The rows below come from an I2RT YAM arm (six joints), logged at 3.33 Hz.
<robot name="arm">
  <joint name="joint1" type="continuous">
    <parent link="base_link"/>
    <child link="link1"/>
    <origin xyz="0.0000 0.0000 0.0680" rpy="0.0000 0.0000 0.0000"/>
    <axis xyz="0 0 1"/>
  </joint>
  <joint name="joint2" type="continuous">
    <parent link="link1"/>
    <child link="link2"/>
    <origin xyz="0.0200 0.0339 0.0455" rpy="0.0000 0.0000 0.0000"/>
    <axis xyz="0 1 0"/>
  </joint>
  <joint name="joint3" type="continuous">
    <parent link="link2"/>
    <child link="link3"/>
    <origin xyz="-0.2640 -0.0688 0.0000" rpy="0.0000 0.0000 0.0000"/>
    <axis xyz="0 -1 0"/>
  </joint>
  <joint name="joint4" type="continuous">
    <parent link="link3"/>
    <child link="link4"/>
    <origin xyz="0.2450 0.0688 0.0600" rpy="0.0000 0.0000 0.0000"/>
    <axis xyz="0 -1 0"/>
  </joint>
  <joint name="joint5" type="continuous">
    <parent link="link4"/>
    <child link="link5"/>
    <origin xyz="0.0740 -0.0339 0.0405" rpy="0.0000 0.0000 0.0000"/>
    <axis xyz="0 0 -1"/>
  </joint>
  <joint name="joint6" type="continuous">
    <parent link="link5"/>
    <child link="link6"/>
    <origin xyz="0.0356 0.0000 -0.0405" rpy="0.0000 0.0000 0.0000"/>
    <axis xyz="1 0 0"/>
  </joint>
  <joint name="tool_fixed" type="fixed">
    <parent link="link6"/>
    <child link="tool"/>
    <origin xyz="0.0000 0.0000 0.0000" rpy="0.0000 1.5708 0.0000"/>
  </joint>
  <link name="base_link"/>
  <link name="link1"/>
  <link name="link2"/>
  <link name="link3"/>
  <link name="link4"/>
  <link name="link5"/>
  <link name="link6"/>
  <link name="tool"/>
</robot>
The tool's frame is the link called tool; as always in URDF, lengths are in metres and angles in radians. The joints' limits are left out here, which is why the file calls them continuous.
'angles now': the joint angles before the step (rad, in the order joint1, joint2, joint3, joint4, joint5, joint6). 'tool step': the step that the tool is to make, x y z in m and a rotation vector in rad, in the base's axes. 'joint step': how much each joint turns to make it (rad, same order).
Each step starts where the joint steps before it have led.
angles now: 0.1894, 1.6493, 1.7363, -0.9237, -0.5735, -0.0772
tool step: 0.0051, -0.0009, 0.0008, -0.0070, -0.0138, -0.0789
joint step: 0.0000, 0.0012, -0.0048, 0.0490, 0.0611, 0.0595
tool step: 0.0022, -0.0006, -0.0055, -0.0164, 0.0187, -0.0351
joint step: 0.0001, 0.0049, -0.0121, 0.0044, 0.0336, 0.0188
